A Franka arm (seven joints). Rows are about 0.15 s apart.
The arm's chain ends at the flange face. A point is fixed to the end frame.
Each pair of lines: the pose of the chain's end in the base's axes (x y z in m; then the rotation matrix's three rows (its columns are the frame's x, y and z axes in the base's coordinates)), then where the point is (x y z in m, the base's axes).
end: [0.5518, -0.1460, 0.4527], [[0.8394, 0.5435, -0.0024], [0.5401, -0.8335, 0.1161], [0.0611, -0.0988, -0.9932]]
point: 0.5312 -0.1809 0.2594
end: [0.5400, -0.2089, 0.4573], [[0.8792, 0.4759, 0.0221], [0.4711, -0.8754, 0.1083], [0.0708, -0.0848, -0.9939]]
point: 0.5196 -0.2435 0.2639
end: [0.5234, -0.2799, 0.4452], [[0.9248, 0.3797, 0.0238], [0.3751, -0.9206, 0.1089], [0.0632, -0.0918, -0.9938]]
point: 0.4975 -0.3115 0.2519
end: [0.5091, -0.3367, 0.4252], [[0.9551, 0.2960, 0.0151], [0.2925, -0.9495, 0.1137], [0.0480, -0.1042, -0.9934]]
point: 0.4770 -0.3645 0.2323
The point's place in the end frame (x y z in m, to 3 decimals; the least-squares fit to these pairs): -0.048 0.037 0.188
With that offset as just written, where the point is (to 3 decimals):
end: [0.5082, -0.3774, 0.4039], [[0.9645, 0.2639, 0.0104], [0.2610, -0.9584, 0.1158], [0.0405, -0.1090, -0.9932]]
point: 0.474 -0.404 0.211
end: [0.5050, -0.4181, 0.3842], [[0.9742, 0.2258, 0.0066], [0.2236, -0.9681, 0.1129], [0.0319, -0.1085, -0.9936]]
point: 0.468 -0.443 0.192
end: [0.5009, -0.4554, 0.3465], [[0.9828, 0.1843, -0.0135], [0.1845, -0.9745, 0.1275], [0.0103, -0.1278, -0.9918]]
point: 0.458 -0.476 0.155
